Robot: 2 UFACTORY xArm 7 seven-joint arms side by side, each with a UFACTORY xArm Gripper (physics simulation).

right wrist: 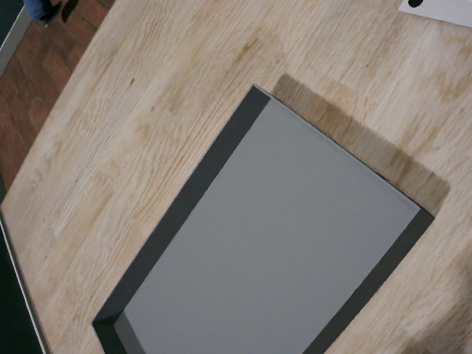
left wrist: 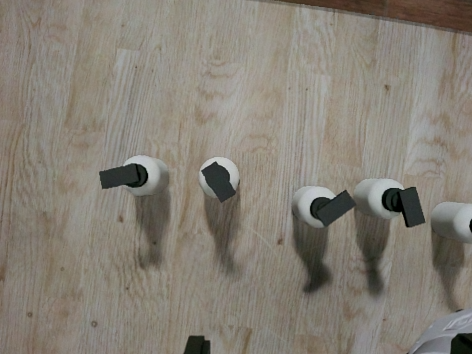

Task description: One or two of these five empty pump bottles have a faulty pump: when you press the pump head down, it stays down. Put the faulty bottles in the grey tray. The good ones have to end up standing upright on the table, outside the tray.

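Frame: origin at the left arm's base, x back, y down, z right, level; centimetres.
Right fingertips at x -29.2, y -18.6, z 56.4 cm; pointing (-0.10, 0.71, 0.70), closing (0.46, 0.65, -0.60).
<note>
Offsets run from my right fingertips to a thing's top centre. "*": to the spot under its first point.
In the left wrist view white bottles with black pump heads stand upright in a row on the table: a leftmost bottle @[dz -39.3, dx -13.0, dy +4.5 cm] [left wrist: 157,176], a second bottle @[dz -29.5, dx -12.9, dy +4.5 cm] [left wrist: 205,187], a third bottle @[dz -17.3, dx -9.4, dy +4.5 cm] [left wrist: 303,201], a fourth bottle @[dz -8.8, dx -10.5, dy +4.5 cm] [left wrist: 370,198] and a fifth bottle @[* dz +0.0, dx -7.6, dy +12.8 cm] [left wrist: 450,221], cut off by the right edge. Their spouts point different ways; from above I cannot tell how high each head sits. My left gripper [left wrist: 329,345] is open and empty, its fingertips at the bottom edge, above and apart from the bottles. The grey tray @[dz +20.2, dx -6.0, dy +15.6 cm] [right wrist: 183,207] lies empty in the right wrist view. My right gripper's fingers do not show.
A white rounded part with lettering [left wrist: 447,332] shows at the lower right of the left wrist view. A white plate with a dark hole @[* dz +15.4, dx +22.0, dy +18.5 cm] [right wrist: 442,12] is at the upper right of the right wrist view. The table edge runs along that view's left side, with brick floor beyond.
</note>
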